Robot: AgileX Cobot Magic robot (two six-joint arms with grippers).
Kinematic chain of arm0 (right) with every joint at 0, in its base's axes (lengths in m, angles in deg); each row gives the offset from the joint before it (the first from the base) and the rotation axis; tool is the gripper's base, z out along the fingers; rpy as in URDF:
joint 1: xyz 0 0 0.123 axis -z
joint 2: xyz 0 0 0 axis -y
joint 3: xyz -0.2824 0 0.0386 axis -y
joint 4: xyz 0.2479 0 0.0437 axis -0.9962 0 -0.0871
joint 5: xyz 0 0 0 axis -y
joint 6: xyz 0.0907 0 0.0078 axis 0.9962 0 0.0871
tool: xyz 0 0 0 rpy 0 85 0
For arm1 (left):
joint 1: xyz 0 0 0.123 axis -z
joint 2: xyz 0 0 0 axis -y
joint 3: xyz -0.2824 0 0.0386 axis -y
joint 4: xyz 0.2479 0 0.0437 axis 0.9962 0 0.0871
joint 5: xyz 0 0 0 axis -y
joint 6: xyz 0.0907 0 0.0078 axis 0.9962 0 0.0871
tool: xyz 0 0 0 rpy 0 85 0
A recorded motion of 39 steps. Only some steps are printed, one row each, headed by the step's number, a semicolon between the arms.
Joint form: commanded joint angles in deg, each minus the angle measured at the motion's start. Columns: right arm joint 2, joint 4, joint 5, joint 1, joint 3, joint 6; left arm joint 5, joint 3, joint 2, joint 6, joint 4, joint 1.
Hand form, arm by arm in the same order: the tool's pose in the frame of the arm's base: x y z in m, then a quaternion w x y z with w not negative. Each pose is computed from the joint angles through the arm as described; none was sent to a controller.
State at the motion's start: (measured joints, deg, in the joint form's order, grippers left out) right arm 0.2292 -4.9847 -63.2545 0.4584 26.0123 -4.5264; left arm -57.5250 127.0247 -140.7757 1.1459 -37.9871 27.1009
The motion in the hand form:
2: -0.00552 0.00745 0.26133 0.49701 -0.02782 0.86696 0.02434; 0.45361 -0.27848 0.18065 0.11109 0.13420 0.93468 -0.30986
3: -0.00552 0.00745 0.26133 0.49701 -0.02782 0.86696 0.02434; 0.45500 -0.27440 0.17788 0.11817 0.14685 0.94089 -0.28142
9: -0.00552 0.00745 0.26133 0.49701 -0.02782 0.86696 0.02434; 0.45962 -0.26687 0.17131 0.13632 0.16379 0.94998 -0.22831
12: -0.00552 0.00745 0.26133 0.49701 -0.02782 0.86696 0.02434; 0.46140 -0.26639 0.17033 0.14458 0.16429 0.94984 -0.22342
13: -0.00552 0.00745 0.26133 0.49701 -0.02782 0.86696 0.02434; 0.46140 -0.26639 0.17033 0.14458 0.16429 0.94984 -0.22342
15: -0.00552 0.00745 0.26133 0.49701 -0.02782 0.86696 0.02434; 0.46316 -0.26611 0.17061 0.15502 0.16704 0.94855 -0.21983
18: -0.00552 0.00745 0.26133 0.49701 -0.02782 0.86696 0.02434; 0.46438 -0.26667 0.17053 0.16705 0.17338 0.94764 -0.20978
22: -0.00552 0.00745 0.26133 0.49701 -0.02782 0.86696 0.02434; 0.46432 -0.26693 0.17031 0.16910 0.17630 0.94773 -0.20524
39: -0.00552 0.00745 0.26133 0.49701 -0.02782 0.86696 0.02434; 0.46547 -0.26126 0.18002 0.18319 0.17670 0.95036 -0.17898
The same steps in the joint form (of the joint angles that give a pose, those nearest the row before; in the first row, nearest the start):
2: 1.32 -0.23 0.17 0.28 0.00 0.40; -2.24 0.17 -0.46 0.52 3.61 -0.34
3: 1.32 -0.23 0.17 0.28 0.00 0.40; -2.35 0.17 -0.46 0.52 7.33 -0.34
9: 1.32 -0.23 0.17 0.28 0.00 0.40; -1.55 0.17 -0.74 0.06 14.32 -0.34
12: 1.32 -0.23 0.17 0.28 0.00 0.40; -0.63 0.17 -0.86 0.06 15.07 -0.34
13: 1.32 -0.23 0.17 0.28 0.00 0.40; -0.63 0.17 -0.86 0.06 15.07 -0.34
15: 1.32 -0.23 0.17 0.28 0.00 0.40; 0.40 0.17 -0.86 0.40 15.64 -0.34
18: 1.32 -0.23 0.17 0.28 0.00 0.40; 1.49 0.17 -0.86 0.57 17.13 -0.11
22: 1.32 -0.23 0.17 0.28 0.00 0.40; 1.60 0.17 -0.86 0.57 17.76 0.00
39: 1.32 -0.23 0.17 0.28 0.00 0.40; 1.37 0.23 0.34 -1.15 21.83 -0.06

